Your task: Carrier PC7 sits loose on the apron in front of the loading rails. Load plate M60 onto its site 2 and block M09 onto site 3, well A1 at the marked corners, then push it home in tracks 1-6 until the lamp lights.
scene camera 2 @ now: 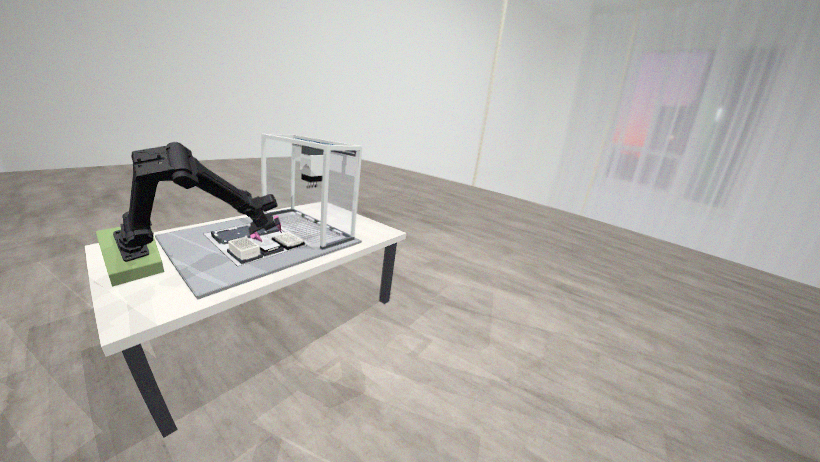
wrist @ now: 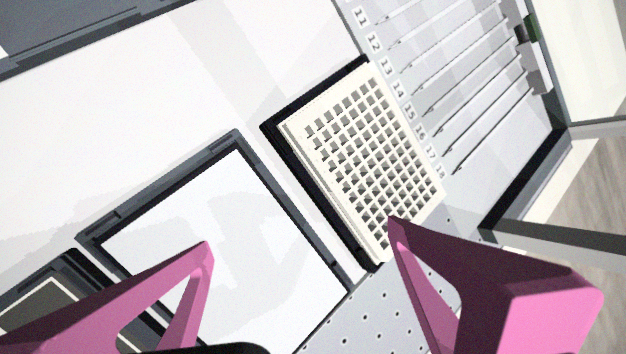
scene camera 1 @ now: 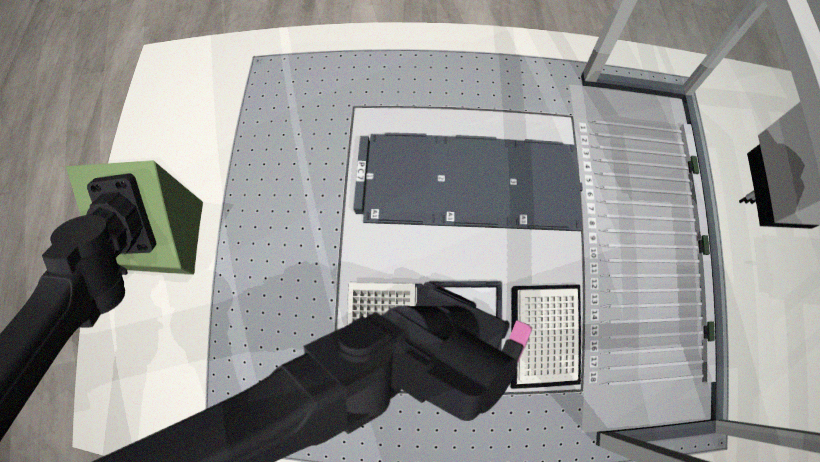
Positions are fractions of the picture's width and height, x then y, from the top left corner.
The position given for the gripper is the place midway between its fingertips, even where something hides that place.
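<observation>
Gripper (scene camera 1: 0.60, 0.71) open, touching a black-framed plate (scene camera 1: 0.59, 0.64). Dark carrier (scene camera 1: 0.49, 0.39) sits on a perforated deck (scene camera 1: 0.34, 0.61). Frame with hanging head (scene camera 1: 0.95, 0.36) visible. Wrist view: gripper (wrist: 0.48, 0.67), black-framed plate (wrist: 0.43, 0.80), dark carrier (wrist: 0.06, 0.11).
</observation>
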